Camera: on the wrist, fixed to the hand. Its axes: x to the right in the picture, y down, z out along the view.
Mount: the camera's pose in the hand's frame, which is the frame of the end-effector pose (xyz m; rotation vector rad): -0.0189 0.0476 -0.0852 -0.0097 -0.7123 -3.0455
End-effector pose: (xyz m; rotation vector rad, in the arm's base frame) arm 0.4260 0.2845 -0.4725 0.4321 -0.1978 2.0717
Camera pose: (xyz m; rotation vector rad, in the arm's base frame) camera 0.3749 0.2715 -0.5568 0.5821 0.1258 -1.0848
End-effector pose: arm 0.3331 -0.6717 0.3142 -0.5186 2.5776 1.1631
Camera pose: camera 0.3220 -0.7032 0.4078 -1.8030 -0.4636 -0.1933
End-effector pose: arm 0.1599 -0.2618 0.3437 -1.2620 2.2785 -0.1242
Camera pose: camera 0.0901 -0.2342 0.4089 -2.4027 -1.4632 -0.4266
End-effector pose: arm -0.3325 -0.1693 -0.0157 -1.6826 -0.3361 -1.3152
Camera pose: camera -0.3586 -0.2557 -0.0574 -0.0120 1.8326 0.7231
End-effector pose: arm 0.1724 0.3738 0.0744 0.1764 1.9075 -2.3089
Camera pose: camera 0.1997 0.4493 0.0158 1.8347 -0.1107 0.1981
